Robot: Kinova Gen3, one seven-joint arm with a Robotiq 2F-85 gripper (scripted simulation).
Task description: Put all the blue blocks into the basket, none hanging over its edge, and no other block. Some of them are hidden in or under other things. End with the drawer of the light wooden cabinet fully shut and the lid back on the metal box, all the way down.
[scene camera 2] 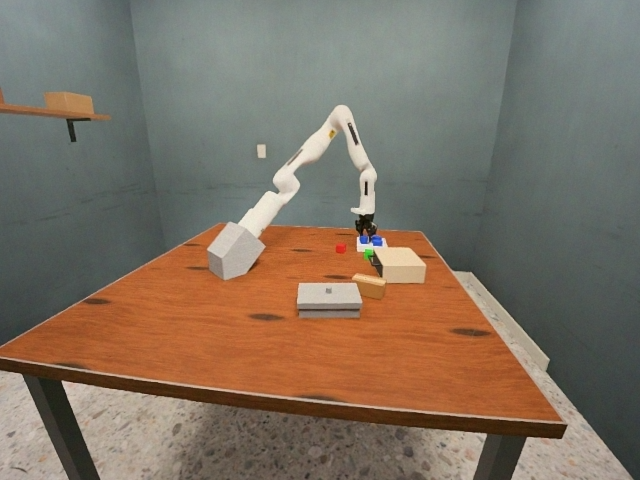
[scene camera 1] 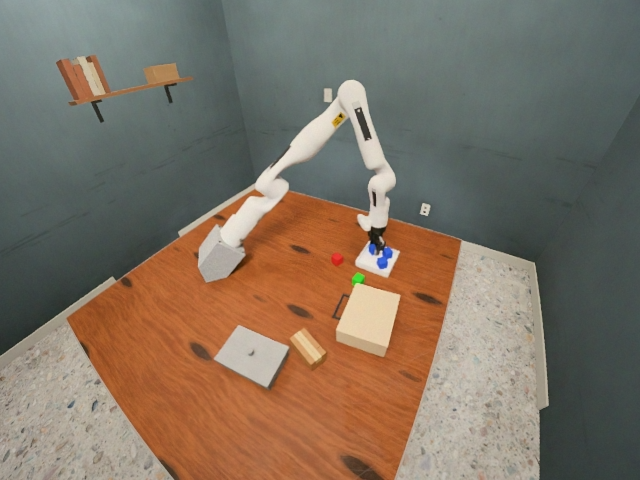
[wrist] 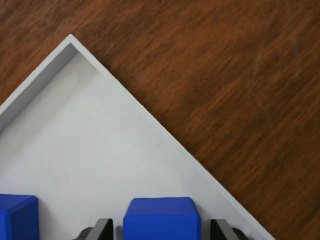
Labels:
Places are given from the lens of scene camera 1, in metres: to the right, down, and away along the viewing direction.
light wooden cabinet [scene camera 1: 366,324]: 0.14, 0.26, 0.72
metal lid [scene camera 1: 261,366]: -0.17, 0.36, 0.65
small box [scene camera 1: 313,355]: -0.02, 0.33, 0.67

